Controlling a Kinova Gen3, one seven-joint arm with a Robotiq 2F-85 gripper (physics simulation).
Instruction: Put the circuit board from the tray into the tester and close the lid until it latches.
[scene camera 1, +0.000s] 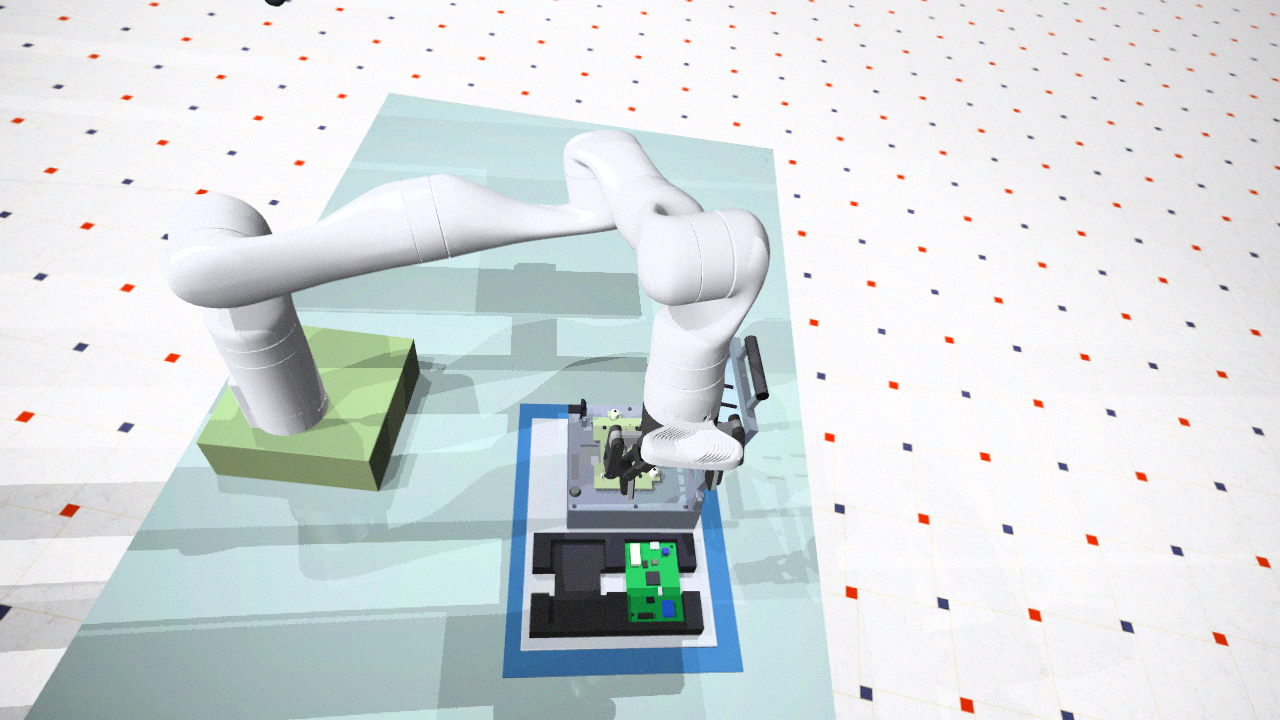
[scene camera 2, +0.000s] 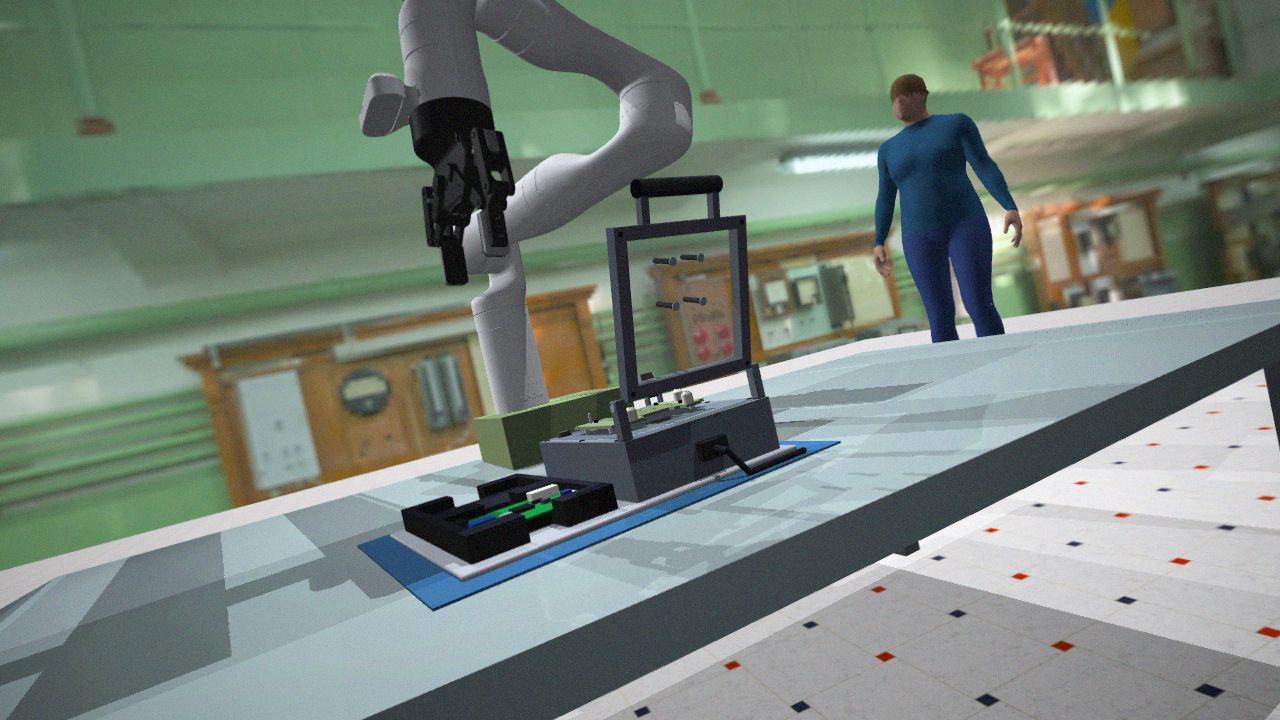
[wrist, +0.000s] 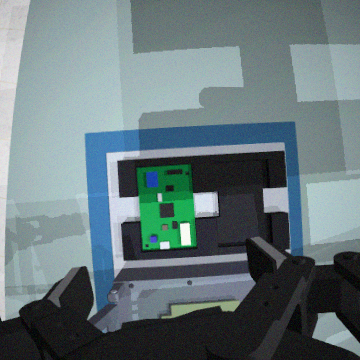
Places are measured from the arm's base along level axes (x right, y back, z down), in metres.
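Pixels of known places: gripper, between the fingertips: (scene camera 1: 669, 488) (scene camera 2: 475, 271) (wrist: 169, 269); arm's base, origin of its link: (scene camera 1: 292, 407) (scene camera 2: 523, 408).
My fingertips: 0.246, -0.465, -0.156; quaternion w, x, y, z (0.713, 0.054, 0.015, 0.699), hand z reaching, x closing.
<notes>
For each thing: its top centre in the pictures, then the offset to it from my fingertips, as dx, dy, dz. "spot": a spot on its surface instead.
- green circuit board, centre of its top: (scene camera 2: 515, 502) (wrist: 166, 207) (scene camera 1: 653, 579) +0.017, -0.009, +0.210
- pale green plate, centre of its top: (scene camera 2: 643, 399) (scene camera 1: 626, 443) -0.161, +0.012, +0.155
- black handle, centre of its top: (scene camera 2: 676, 177) (scene camera 1: 757, 363) -0.145, -0.129, -0.039
- black crank-like lever, a spot on its surface: (scene camera 2: 774, 461) spot: -0.187, -0.129, +0.231
The green circuit board (scene camera 1: 653, 580) (scene camera 2: 540, 511) (wrist: 166, 220) lies flat in the black tray (scene camera 1: 572, 617) (scene camera 2: 483, 542) (wrist: 205, 172), in the right-hand slot in scene camera 1; the other slot is empty. The grey tester (scene camera 1: 631, 518) (scene camera 2: 662, 465) stands beside the tray, with a pale green plate (scene camera 1: 601, 429) (wrist: 200, 308) on top. Its lid (scene camera 2: 620, 313) stands upright and open, with a black handle (scene camera 1: 757, 367) (scene camera 2: 675, 186) at its top edge. My gripper (scene camera 1: 671, 485) (scene camera 2: 474, 257) (wrist: 169, 269) is open and empty, high above the tester area. The arm hides part of the tester in scene camera 1.
Tray and tester stand on a white board with a blue border (scene camera 1: 622, 662) (scene camera 2: 438, 593) (wrist: 95, 200). A black crank-like lever (scene camera 2: 774, 461) sticks out of the tester's side. The arm's base stands on a green block (scene camera 1: 295, 465) (scene camera 2: 501, 438). A person (scene camera 2: 939, 179) stands beyond the table.
</notes>
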